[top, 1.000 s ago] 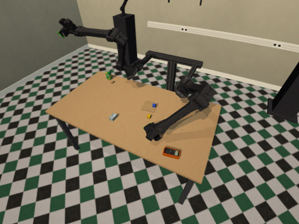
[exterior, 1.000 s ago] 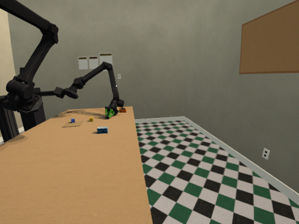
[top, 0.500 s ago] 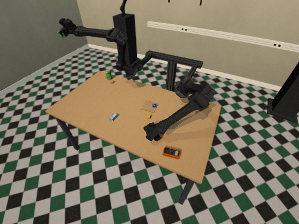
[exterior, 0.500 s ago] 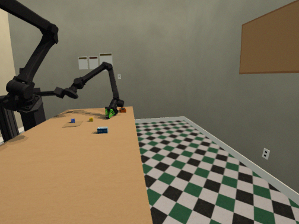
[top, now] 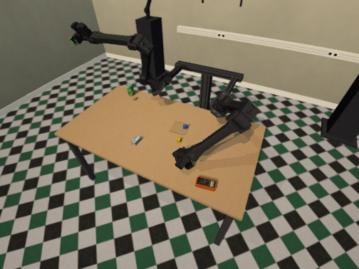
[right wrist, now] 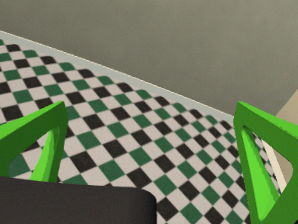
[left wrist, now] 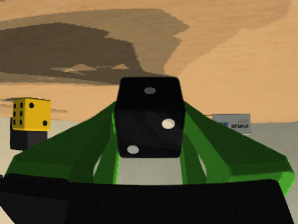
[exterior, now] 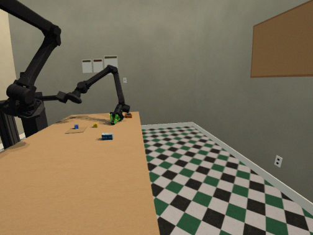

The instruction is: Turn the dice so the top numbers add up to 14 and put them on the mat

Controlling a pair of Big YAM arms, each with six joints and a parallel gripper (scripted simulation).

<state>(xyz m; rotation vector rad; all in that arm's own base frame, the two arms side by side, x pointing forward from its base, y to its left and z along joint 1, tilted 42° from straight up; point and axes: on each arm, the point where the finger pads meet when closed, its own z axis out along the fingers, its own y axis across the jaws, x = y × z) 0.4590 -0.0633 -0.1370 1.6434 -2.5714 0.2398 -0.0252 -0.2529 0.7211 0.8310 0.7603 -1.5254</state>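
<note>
The black die is right at my left hand. Also, from my left hand: blue die 290 mm behind, 80 mm to the right; tan mat 280 mm behind, 120 mm to the right, 20 mm below; yellow die 140 mm behind, 50 mm to the right, 10 mm below.
</note>
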